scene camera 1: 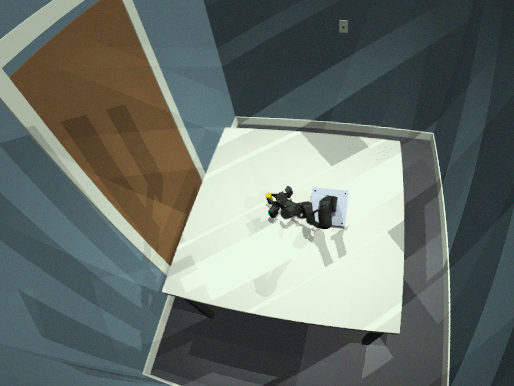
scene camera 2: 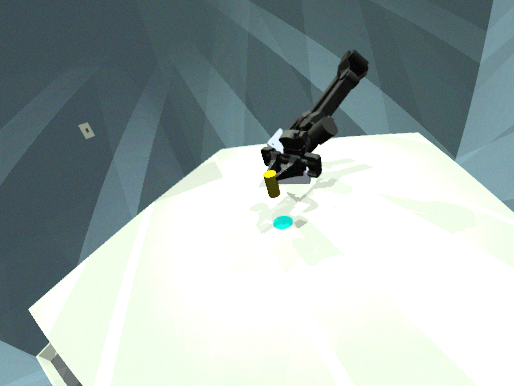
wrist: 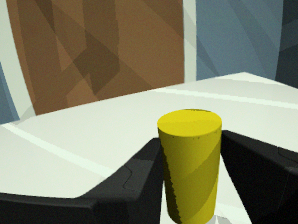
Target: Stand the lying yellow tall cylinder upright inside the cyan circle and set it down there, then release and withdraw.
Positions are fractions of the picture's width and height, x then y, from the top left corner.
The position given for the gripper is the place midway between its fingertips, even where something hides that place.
The gripper (scene camera 2: 0.53, 0.46) holds a yellow tall cylinder.
The gripper is seen too in the wrist view (wrist: 0.64, 0.64).
